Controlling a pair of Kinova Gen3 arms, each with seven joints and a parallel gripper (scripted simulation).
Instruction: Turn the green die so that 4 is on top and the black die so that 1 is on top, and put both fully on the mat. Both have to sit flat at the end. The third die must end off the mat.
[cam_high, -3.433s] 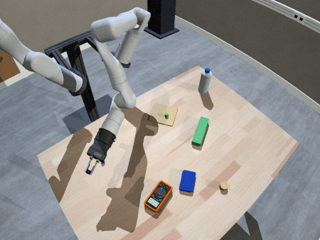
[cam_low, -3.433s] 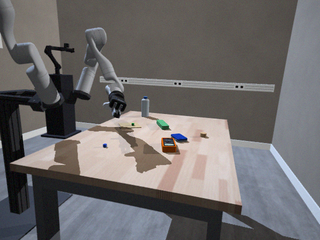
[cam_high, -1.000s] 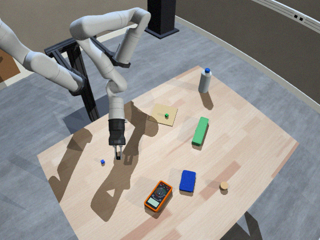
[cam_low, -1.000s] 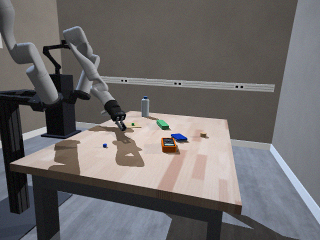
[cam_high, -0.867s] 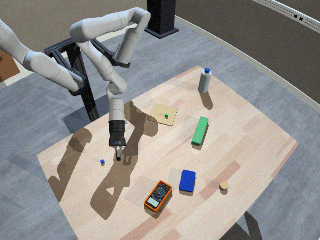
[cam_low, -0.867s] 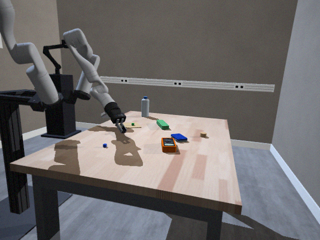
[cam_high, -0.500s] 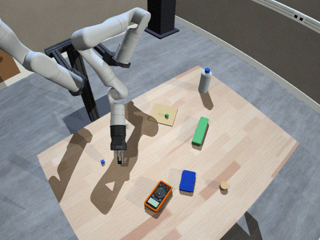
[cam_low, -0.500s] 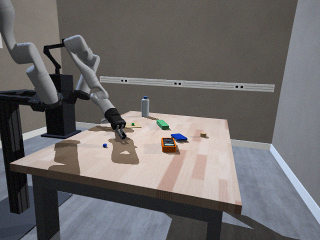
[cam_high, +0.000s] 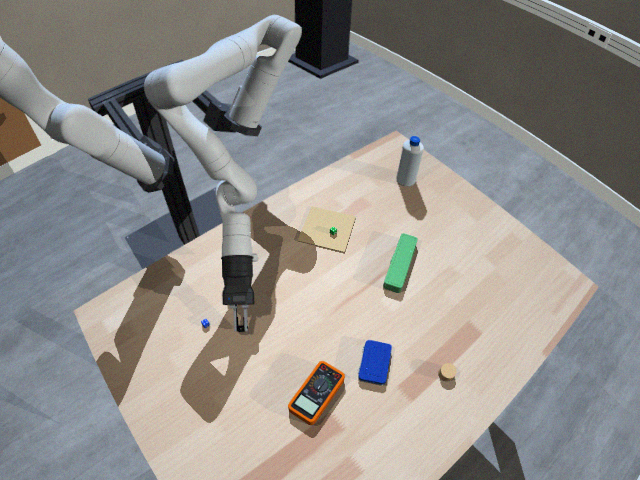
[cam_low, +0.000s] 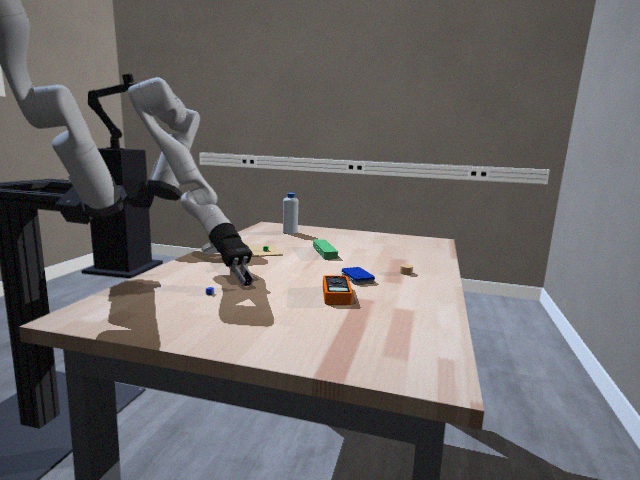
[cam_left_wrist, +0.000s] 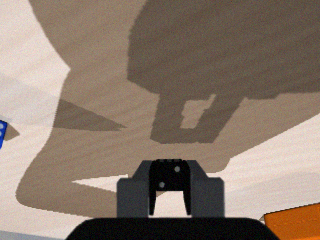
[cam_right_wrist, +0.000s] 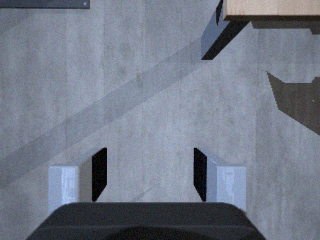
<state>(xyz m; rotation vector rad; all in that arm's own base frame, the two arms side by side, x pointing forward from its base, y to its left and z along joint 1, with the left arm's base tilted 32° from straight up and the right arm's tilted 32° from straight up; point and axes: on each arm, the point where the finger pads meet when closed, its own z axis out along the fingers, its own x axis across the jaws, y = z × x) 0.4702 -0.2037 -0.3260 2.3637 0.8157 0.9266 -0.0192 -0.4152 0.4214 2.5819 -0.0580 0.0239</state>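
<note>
Now: left hand 1 cm short of the black die, 1 cm to the left of it and 1 cm above it. Also, from my left hand: blue die: 7 cm behind, 6 cm to the right, 2 cm below; green die: 7 cm behind, 39 cm to the left, 2 cm below; blue box: 29 cm ahead, 18 cm to the left, 2 cm below.
</note>
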